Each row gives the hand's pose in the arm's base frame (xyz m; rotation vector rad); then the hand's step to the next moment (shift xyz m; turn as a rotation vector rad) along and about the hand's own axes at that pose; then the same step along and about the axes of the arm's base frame.
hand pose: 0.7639 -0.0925 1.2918 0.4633 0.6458 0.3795
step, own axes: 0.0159 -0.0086 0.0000 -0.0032 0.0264 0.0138
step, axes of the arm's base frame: 0.0134 0.0004 -0.0122 0.0015 0.0164 0.0250
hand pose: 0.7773 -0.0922 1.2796 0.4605 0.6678 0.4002
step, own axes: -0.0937 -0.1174 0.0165 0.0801 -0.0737 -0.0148
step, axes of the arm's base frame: -0.0322 -0.1476 -0.0039 0.0626 -0.0175 -0.0885
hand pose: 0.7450 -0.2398 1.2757 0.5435 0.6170 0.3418
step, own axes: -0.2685 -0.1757 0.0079 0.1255 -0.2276 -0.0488
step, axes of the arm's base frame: -0.1762 -0.2670 0.0260 0.0980 -0.1082 -0.2205
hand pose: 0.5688 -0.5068 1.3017 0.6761 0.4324 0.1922
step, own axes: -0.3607 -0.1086 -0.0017 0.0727 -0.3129 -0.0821
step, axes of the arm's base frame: -0.3197 -0.1938 0.0459 0.0387 -0.1712 -0.2813
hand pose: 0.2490 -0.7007 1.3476 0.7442 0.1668 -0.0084
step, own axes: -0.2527 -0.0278 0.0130 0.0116 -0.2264 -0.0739
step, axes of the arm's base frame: -0.2493 -0.0423 0.0296 -0.0146 -0.1162 -0.2077
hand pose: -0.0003 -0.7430 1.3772 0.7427 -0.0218 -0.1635
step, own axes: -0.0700 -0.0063 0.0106 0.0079 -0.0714 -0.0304
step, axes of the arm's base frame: -0.0708 -0.0008 0.0062 0.0001 -0.0326 -0.0709
